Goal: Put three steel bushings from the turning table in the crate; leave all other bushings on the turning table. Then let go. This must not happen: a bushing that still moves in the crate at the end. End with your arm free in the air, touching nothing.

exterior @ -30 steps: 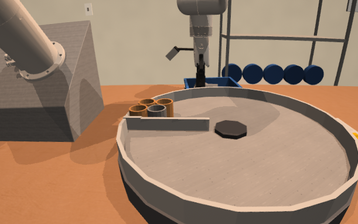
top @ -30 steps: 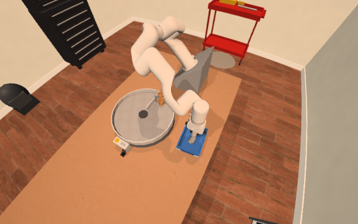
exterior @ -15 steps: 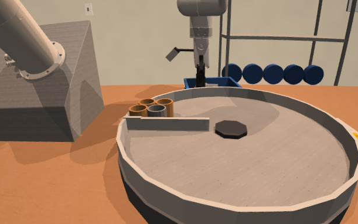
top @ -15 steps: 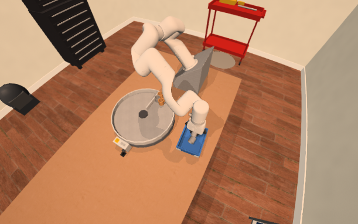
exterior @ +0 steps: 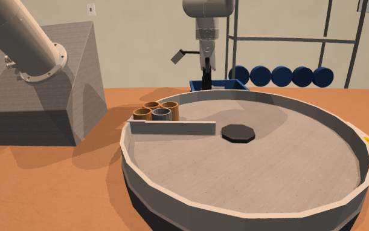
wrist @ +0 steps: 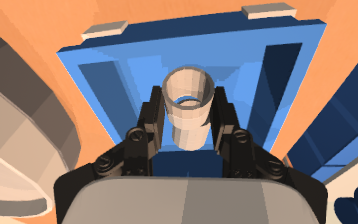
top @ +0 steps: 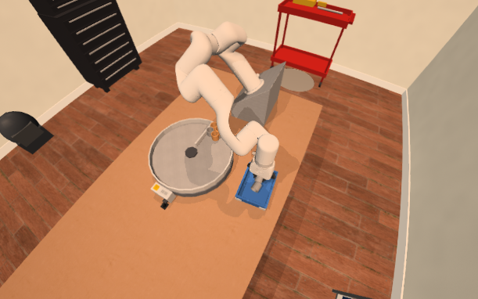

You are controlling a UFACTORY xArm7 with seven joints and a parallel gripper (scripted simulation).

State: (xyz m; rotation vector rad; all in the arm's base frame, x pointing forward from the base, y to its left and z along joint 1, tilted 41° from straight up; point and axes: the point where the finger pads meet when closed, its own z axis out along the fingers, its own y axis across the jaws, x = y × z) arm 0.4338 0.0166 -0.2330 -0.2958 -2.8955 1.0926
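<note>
Right now my hand is 40 mm short of the blue crate and 30 mm above it. The rest, counted from my hand: round grey turning table (360 mm to the right, 10 mm behind).
</note>
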